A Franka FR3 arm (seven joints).
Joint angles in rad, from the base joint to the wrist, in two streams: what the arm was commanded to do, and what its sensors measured. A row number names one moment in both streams.
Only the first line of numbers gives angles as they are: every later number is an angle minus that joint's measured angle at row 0.
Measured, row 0: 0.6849, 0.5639, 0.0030, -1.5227, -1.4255, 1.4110, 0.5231
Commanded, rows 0 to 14: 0.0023, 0.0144, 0.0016, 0.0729, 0.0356, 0.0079, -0.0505; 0.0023, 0.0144, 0.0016, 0.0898, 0.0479, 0.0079, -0.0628; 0.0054, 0.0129, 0.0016, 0.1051, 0.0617, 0.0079, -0.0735; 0.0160, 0.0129, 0.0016, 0.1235, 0.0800, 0.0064, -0.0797; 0.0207, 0.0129, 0.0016, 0.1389, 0.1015, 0.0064, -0.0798; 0.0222, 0.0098, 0.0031, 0.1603, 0.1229, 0.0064, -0.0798; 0.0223, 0.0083, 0.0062, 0.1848, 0.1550, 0.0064, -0.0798; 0.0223, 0.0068, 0.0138, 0.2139, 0.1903, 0.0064, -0.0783; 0.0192, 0.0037, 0.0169, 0.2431, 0.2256, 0.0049, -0.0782; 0.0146, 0.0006, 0.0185, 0.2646, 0.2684, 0.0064, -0.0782; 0.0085, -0.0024, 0.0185, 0.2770, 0.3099, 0.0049, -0.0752; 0.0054, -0.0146, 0.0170, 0.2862, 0.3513, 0.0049, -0.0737; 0.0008, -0.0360, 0.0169, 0.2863, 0.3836, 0.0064, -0.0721; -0.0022, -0.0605, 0.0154, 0.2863, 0.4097, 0.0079, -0.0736; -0.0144, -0.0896, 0.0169, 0.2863, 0.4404, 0.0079, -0.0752
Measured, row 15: 0.0172, -0.0219, 0.0092, 0.2748, 0.3463, 0.0024, -0.0529
